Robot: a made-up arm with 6 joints. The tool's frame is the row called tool. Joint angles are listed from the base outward. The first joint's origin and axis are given. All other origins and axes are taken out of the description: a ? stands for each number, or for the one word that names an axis. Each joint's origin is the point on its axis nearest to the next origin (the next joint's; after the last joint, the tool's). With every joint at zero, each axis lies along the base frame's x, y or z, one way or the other. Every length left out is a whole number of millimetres.
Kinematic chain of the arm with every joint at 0, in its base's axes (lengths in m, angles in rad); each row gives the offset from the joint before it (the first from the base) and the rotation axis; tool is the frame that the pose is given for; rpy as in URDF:
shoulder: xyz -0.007 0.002 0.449 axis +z
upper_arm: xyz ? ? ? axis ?
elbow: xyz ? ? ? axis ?
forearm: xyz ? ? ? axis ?
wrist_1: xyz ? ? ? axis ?
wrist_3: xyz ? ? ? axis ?
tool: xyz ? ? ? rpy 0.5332 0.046 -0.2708
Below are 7 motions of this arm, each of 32 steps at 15 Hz.
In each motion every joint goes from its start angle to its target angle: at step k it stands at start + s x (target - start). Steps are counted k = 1, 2, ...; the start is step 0. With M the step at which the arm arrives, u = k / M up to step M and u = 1 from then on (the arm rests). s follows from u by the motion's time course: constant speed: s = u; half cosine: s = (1 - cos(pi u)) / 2; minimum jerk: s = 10 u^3 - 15 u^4 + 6 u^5.
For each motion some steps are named. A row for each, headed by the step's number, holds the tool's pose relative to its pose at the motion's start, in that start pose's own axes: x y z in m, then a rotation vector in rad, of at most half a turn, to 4 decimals.
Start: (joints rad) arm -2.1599 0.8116 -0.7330 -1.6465 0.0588 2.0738
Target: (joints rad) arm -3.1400 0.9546 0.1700 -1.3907 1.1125 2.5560
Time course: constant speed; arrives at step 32
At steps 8, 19, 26, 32:
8: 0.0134 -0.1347 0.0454 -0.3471 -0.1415 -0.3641
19: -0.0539 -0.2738 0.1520 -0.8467 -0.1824 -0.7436
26: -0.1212 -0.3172 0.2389 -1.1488 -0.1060 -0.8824
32: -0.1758 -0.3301 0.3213 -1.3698 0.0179 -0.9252

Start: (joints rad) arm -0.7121 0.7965 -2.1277 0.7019 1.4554 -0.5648
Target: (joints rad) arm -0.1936 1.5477 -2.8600 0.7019 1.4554 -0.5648
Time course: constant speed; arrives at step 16
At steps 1, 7, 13, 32:
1: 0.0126 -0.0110 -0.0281 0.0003 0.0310 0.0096
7: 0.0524 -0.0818 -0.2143 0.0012 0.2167 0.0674
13: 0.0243 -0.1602 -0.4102 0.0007 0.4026 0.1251
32: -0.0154 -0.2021 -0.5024 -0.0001 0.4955 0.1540

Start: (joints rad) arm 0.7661 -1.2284 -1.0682 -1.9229 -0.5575 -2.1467
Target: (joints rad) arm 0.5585 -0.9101 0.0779 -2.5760 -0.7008 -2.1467
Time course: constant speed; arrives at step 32
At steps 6, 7, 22, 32:
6: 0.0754 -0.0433 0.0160 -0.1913 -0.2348 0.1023
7: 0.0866 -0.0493 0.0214 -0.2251 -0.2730 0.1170
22: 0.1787 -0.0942 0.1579 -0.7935 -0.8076 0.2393
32: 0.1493 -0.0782 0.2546 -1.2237 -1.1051 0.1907

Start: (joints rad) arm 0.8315 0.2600 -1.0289 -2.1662 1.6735 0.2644
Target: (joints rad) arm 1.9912 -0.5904 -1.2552 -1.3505 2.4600 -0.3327
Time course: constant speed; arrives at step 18
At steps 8, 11, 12, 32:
8: -0.1648 -0.1162 0.1756 0.1790 0.0300 -0.3522
11: -0.2378 -0.1173 0.1970 0.3602 -0.0015 -0.3862
12: -0.2602 -0.1137 0.1988 0.4281 -0.0180 -0.3802
32: -0.3586 -0.0625 0.1656 0.8431 -0.1779 -0.1454

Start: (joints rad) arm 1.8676 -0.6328 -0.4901 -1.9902 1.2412 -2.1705
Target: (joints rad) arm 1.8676 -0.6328 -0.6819 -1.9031 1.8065 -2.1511
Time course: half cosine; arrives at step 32
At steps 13, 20, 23, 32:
13: -0.0018 0.0252 -0.0498 0.2135 -0.1087 -0.0116
20: 0.0028 0.0563 -0.0901 0.4103 -0.2193 -0.0159
23: 0.0061 0.0694 -0.1031 0.4825 -0.2624 -0.0156
32: 0.0121 0.0895 -0.1198 0.5858 -0.3267 -0.0132

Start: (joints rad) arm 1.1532 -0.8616 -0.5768 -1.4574 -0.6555 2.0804
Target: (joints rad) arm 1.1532 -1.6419 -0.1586 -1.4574 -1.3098 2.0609
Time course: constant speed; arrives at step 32
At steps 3, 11, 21, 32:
3: -0.0304 0.0162 0.0223 0.0636 0.0368 0.0087
11: -0.1131 0.0445 0.0859 0.2282 0.1419 0.0363
21: -0.2151 0.0482 0.1707 0.4228 0.2879 0.0789
32: -0.3172 0.0120 0.2638 0.6203 0.4665 0.1345

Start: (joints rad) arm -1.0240 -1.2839 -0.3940 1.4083 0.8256 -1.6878
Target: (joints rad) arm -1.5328 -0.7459 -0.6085 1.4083 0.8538 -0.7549
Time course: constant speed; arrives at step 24
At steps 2, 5, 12, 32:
2: 0.0089 -0.0126 -0.0033 -0.0346 -0.0357 -0.0966
5: 0.0214 -0.0330 -0.0066 -0.0889 -0.0963 -0.2391
12: 0.0458 -0.0869 -0.0046 -0.2236 -0.2710 -0.5579
32: 0.0684 -0.1896 0.0369 -0.4601 -0.6794 -1.0479

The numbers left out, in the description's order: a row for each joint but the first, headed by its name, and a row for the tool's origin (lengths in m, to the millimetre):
upper_arm: xyz 0.029 -0.011 0, axis +y
elbow: xyz 0.082 0 0.485, axis +y
forearm: xyz 0.048 0 -0.216, axis -z
wrist_1: xyz -0.007 0.046 0, axis +y
wrist_3: xyz 0.124 0 -0.16, axis -z
tool: xyz -0.019 0.002 0

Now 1 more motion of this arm.
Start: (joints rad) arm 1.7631 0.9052 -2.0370 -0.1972 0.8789 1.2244
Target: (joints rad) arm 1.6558 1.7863 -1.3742 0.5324 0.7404 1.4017
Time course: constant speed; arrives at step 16
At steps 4, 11, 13, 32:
4: -0.0296 -0.1762 -0.1225 -0.3357 0.0672 -0.2398
11: -0.0938 -0.5196 -0.1963 -0.9520 -0.0112 -0.6614
13: -0.1145 -0.6156 -0.1843 -1.1318 -0.0809 -0.7678
32: -0.1466 -0.7500 -0.1404 -1.4017 -0.2253 -0.9034

